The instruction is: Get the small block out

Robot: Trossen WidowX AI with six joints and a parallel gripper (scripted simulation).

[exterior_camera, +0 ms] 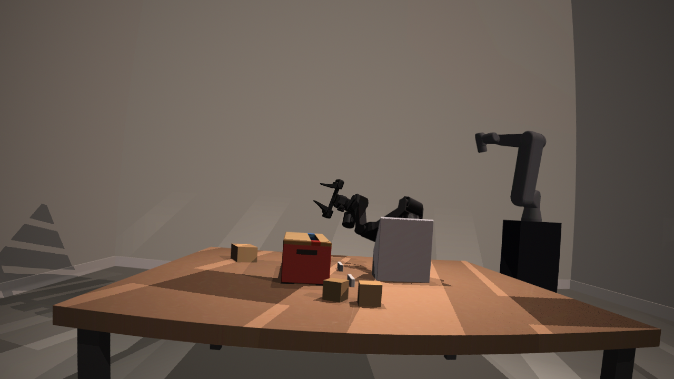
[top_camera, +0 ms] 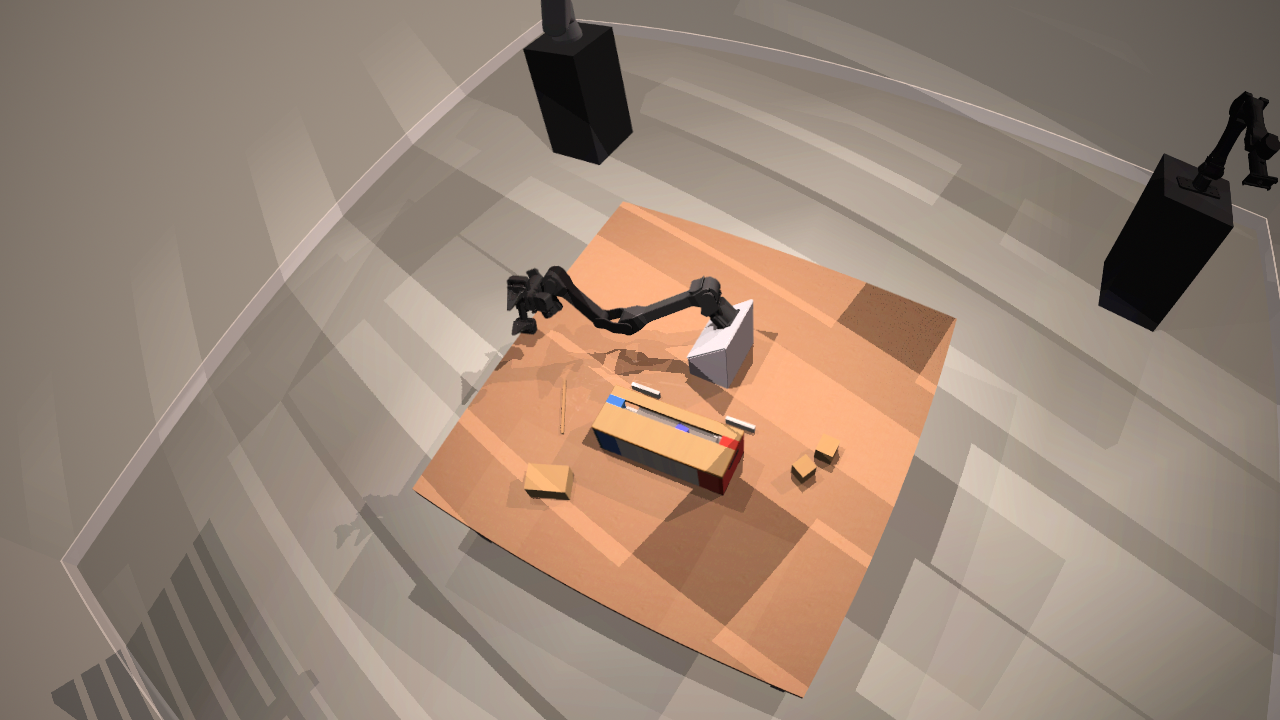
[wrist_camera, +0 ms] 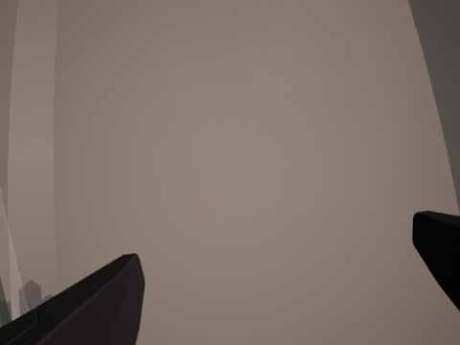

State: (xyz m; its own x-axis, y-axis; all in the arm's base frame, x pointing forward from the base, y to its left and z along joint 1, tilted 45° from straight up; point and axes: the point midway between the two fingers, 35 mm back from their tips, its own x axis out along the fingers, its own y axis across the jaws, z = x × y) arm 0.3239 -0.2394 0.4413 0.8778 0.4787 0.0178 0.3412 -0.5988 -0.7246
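Right now the long box is 48 cm to the left of my gripper tip, 24 cm below it and 4 cm behind it. From my gripper tip the other things lie so: brown box 27 cm below, 27 cm ahead, 25 cm to the left; thin stick 30 cm below, 13 cm to the left, 4 cm ahead.
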